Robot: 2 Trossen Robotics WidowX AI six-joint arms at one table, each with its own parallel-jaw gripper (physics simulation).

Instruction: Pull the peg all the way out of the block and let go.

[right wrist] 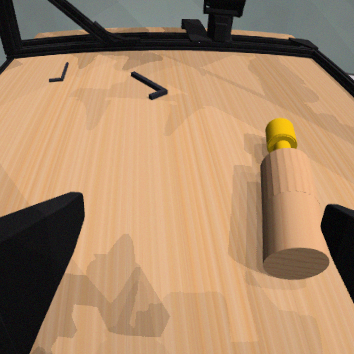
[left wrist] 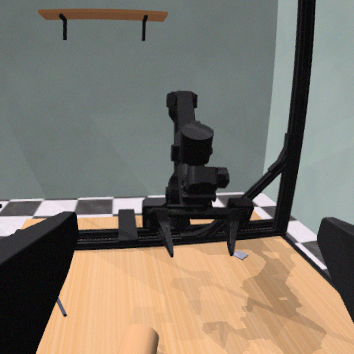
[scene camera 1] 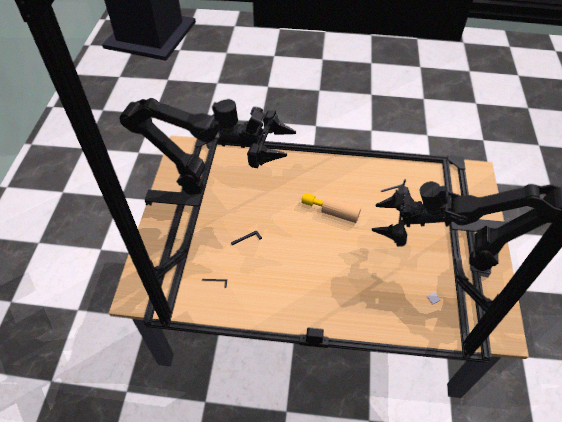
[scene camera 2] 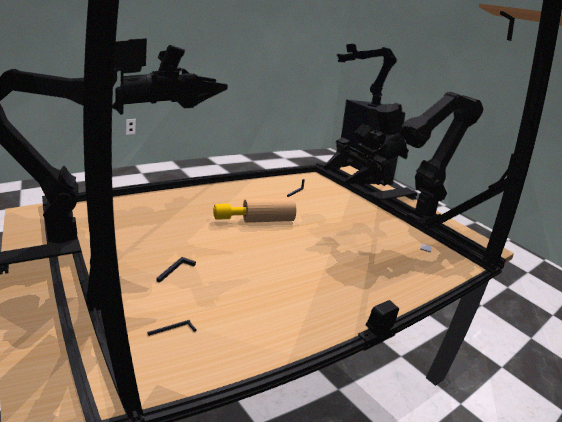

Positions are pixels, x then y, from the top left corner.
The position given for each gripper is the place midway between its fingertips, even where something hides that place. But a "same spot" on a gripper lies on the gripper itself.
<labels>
left gripper: left wrist; scene camera 1 291, 143; scene camera 2; not seen in the right wrist view (out of frame)
right gripper: right wrist; left wrist 202, 255; scene camera 1 373, 217; scene camera 2
same spot on right gripper: point(right wrist: 46, 233) = point(scene camera 2: 354, 173)
same spot on left gripper: point(left wrist: 43, 251) = point(scene camera 2: 204, 79)
</labels>
